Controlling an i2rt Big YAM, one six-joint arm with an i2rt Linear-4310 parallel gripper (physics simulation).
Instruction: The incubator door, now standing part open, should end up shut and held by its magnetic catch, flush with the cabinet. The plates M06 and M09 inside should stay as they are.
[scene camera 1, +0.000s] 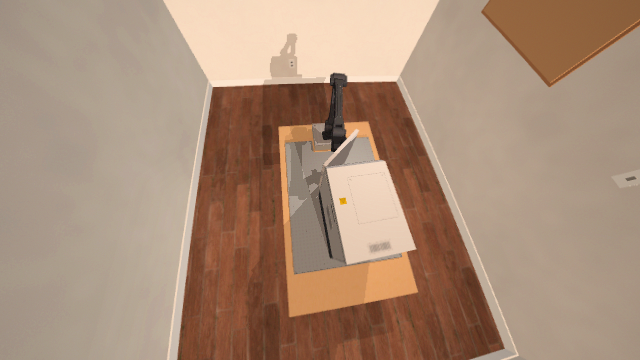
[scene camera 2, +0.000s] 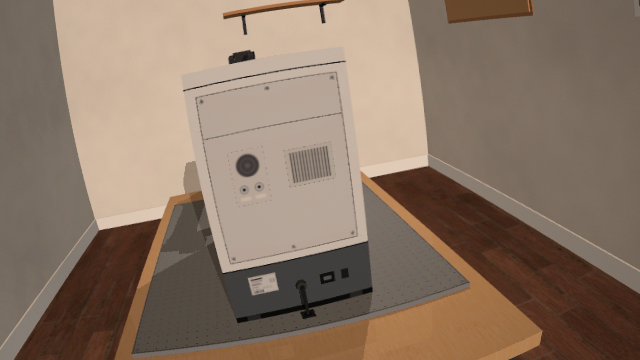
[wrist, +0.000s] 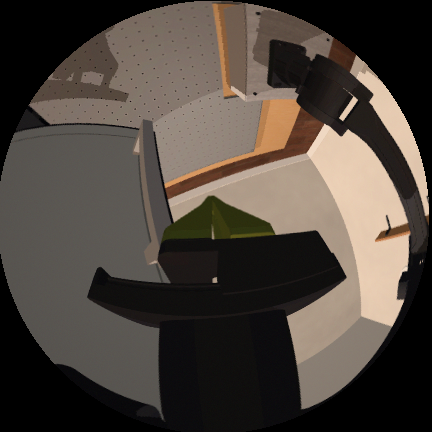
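Seen in the pictures: gripper, fingertip midpoint: (wrist: 210, 201); arm's base at its link origin: (scene camera 1: 329, 135) (wrist: 284, 63).
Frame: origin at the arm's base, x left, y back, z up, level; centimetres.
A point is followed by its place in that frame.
The incubator cabinet (scene camera 1: 372, 205) @(x 0.0, y -76.4, z 48.0 cm) (scene camera 2: 280, 215) @(x -3.4, y -98.8, z 16.6 cm) stands on the grey perforated mat, with its rear panel facing scene camera 2. Its door (scene camera 1: 346, 150) @(x 0.3, y -36.3, z 32.7 cm) (wrist: 70, 210) @(x -2.0, y -35.6, z 20.6 cm) stands part open, swung out at an angle from the front. In the wrist view the door's outer face fills the left side, with a long handle (wrist: 148, 195) @(x 0.2, y -28.5, z 21.9 cm) near its free edge. My gripper (scene camera 1: 336, 147) @(x 4.9, y -24.9, z 22.1 cm) (wrist: 210, 201) @(x 4.9, y -24.9, z 22.1 cm) is shut and empty, on the outer side of the door, its green fingertips close beside the handle. Whether they touch the door cannot be told. Plates M06 and M09 are hidden.
The perforated mat (scene camera 1: 310, 250) @(x -30.9, y -91.6, z -6.9 cm) (scene camera 2: 410, 260) @(x 28.0, y -89.6, z -7.0 cm) lies on a wooden table (scene camera 1: 330, 295) @(x -22.0, y -122.1, z -8.3 cm) (scene camera 2: 450, 325) @(x 24.2, y -119.1, z -8.3 cm). The arm's base block (scene camera 1: 320, 142) @(x -9.0, y -6.3, z 0.2 cm) stands at the table end before the door. A cable (scene camera 2: 304, 297) @(x -2.1, y -101.6, z -2.0 cm) leaves the cabinet's rear. A shelf (scene camera 2: 280, 7) hangs on the far wall.
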